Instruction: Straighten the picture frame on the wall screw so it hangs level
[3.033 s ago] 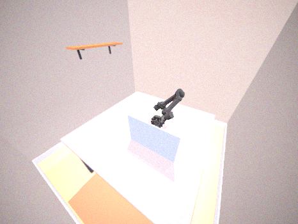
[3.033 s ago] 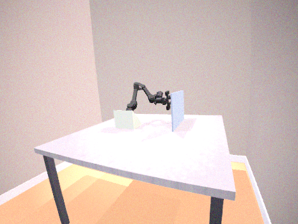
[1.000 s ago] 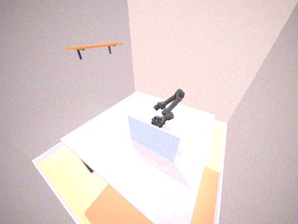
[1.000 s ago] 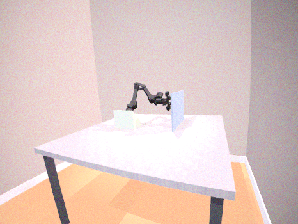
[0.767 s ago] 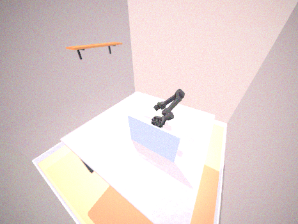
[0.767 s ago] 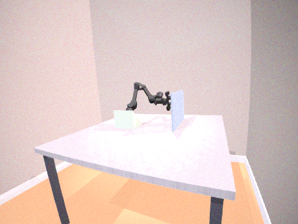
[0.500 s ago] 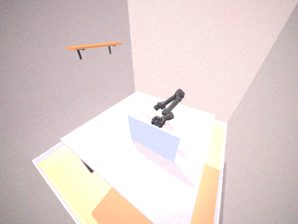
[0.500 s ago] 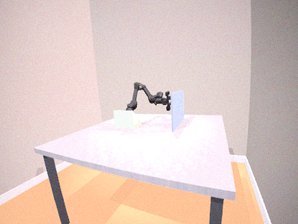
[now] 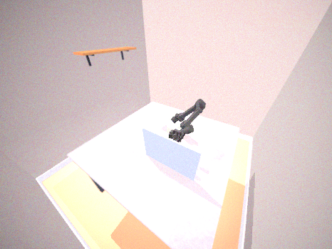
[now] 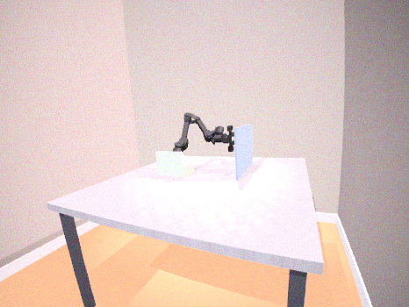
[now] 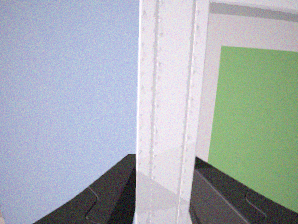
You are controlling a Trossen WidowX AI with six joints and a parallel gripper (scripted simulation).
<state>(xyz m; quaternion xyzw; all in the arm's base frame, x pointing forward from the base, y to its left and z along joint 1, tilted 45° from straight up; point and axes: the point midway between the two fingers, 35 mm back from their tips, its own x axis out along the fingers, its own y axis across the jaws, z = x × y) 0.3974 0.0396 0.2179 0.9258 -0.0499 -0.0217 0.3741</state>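
Right now my gripper tip is 5 cm above the picture frame. Also, from my gripper tip: light blue wall panel (7 cm below, 2 cm to the right, 1 cm ahead).
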